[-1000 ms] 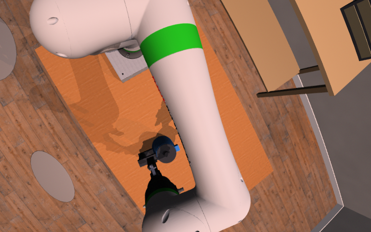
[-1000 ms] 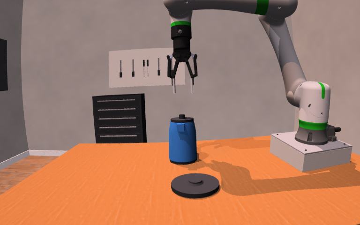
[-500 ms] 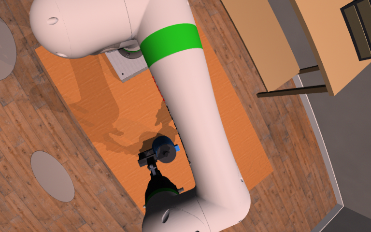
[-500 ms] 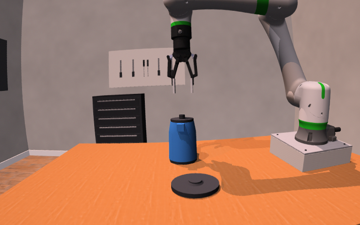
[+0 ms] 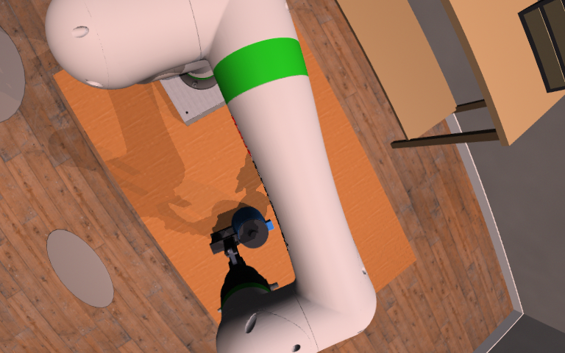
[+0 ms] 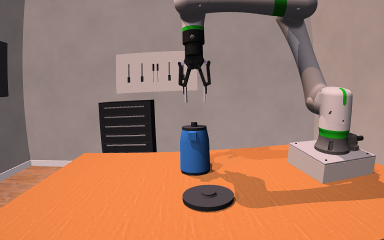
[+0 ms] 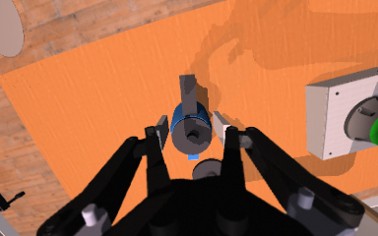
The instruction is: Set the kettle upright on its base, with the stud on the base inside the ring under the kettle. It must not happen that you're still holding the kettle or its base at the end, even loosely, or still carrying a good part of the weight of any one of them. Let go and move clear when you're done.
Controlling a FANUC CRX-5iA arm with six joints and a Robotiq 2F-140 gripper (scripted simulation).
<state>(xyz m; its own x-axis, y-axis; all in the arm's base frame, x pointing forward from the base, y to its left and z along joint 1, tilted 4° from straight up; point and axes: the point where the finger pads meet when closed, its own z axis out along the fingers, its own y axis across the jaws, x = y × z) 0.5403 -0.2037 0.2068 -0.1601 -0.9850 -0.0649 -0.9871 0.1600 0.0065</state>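
My hand is 1 cm short of the blue kettle, 3 cm to the right of it and 20 cm above it. The rest, counted from my hand: dark round base: 1 cm behind, 33 cm to the left, 29 cm below.
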